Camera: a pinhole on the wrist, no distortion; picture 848 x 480 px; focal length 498.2 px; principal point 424.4 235.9 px. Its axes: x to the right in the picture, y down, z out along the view. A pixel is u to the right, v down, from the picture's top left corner.
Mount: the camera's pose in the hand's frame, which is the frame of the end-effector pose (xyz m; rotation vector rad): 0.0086 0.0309 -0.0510 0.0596 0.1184 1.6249
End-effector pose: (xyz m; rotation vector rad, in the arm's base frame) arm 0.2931 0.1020 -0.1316 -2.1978 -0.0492 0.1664
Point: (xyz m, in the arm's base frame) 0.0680 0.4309 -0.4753
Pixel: 470.1 446.4
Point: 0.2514 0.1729 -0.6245
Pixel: 800.1 261.0
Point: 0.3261 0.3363 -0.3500
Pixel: 410.1 198.2
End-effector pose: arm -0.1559 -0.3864 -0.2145 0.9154 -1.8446 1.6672
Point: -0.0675 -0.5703 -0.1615
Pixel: 102.9 308.3
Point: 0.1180 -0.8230 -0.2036
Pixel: 145.4 426.8
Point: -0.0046 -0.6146 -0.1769
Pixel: 86.3 395.0
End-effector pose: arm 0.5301 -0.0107 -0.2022 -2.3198 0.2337 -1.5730
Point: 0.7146 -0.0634 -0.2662
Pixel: 509.7 240.2
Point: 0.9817 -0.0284 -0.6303
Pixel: 551.8 459.2
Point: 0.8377 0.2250 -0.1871
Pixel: 74.2 247.9
